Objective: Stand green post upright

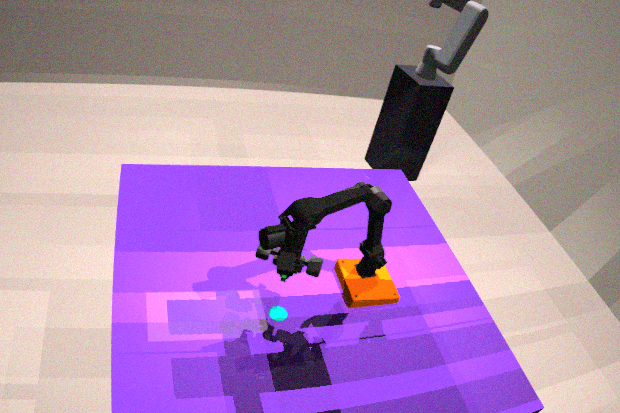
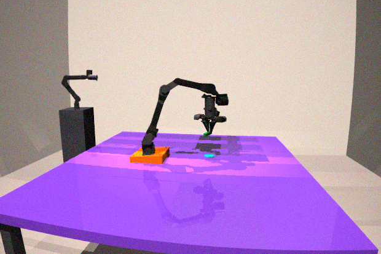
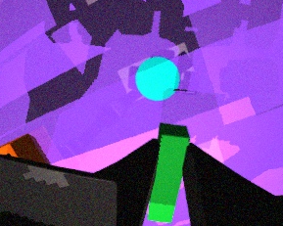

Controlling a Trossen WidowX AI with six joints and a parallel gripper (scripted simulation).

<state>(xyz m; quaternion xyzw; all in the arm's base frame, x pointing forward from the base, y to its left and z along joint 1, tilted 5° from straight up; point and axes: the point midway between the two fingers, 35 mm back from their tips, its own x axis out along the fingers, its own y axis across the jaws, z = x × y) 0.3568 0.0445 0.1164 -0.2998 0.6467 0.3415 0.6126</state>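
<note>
The cyan circle is 150 mm below my gripper tip and 30 mm to the left of it. Also, from my gripper tip: green post (20 mm to the right, 10 mm behind).
</note>
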